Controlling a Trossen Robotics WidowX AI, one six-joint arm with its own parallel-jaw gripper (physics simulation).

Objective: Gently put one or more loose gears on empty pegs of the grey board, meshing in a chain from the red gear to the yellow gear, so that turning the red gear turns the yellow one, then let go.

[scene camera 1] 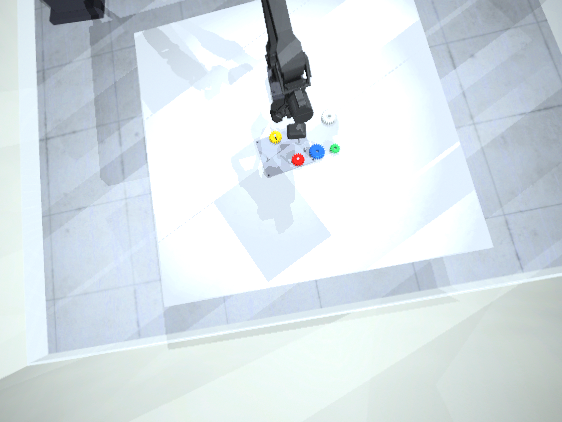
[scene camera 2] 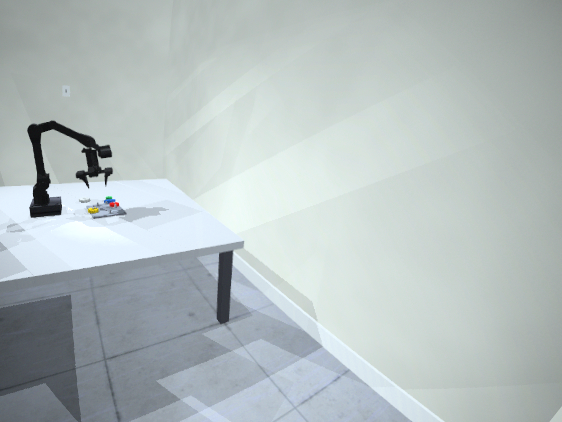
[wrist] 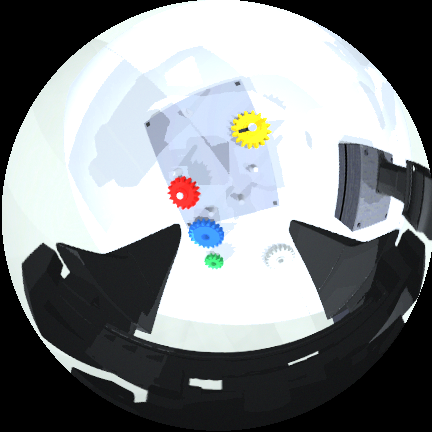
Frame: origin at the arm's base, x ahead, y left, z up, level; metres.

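Seen in the pictures: gripper, fingertip midpoint: (scene camera 2: 97, 187) (wrist: 236, 227); arm's base, link origin: (scene camera 2: 41, 203) (wrist: 384, 176).
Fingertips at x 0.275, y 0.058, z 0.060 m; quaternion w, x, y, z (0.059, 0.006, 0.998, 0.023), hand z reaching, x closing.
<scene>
Offsets run from my fingertips to a thing's top centre. "spot": to the spot under its first point. Level surfaces: height alone.
The grey board {0.055 m right, 0.035 m ahead, 0.086 m down} (scene camera 1: 270, 169) (scene camera 2: 107, 215) (wrist: 215, 107) lies flat on the table with several bare pegs. The red gear {0.001 m right, 0.085 m ahead, 0.091 m down} (scene camera 1: 298, 160) (scene camera 2: 114, 204) (wrist: 184, 193) and the yellow gear {spot: 0.089 m right, 0.014 m back, 0.089 m down} (scene camera 1: 275, 137) (scene camera 2: 93, 210) (wrist: 251, 130) sit on pegs, far apart. The loose blue gear {0.079 m left, 0.056 m ahead, 0.091 m down} (scene camera 1: 317, 151) (scene camera 2: 109, 201) (wrist: 206, 233) lies at the board's edge near red, its hole empty, beside a bare peg. The small green gear {0.152 m left, 0.047 m ahead, 0.099 m down} (scene camera 1: 335, 148) (scene camera 2: 109, 198) (wrist: 214, 261) and the white gear {0.140 m left, 0.094 m back, 0.099 m down} (scene camera 1: 328, 118) (scene camera 2: 84, 200) (wrist: 280, 256) lie off the board. My gripper (scene camera 2: 97, 186) (wrist: 236, 227) is open and empty, above the board; its tips are hidden in scene camera 1.
The white table {0.116 m down} (scene camera 1: 390, 200) (scene camera 2: 165, 235) carries the board and gears. The arm's black base (scene camera 2: 45, 206) stands near the board's yellow-gear side. Shadows and glare cross the table top; the white gear is faint against it.
</scene>
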